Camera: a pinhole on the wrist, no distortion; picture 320 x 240 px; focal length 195.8 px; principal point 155.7 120.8 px. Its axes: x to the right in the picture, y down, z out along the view. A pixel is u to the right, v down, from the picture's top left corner.
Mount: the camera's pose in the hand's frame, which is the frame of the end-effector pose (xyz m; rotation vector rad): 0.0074 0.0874 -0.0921 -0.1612 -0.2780 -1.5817
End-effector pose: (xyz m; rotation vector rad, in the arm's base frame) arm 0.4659 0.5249 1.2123 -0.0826 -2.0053 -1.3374
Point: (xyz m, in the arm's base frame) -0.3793 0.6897 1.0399
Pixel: outside the picture
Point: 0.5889 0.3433 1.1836
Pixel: behind the camera
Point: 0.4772 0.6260 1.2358
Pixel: 235 94
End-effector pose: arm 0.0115 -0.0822 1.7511 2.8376 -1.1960 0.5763
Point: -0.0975 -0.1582 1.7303
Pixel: 119 69
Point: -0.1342 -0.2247 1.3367
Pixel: 142 77
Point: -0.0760 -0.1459 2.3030
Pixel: behind the camera
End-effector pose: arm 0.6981 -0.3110 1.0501 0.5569 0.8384 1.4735
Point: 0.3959 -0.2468 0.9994
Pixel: behind the camera
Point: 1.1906 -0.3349 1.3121
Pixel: 284 98
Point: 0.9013 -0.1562 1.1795
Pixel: 282 208
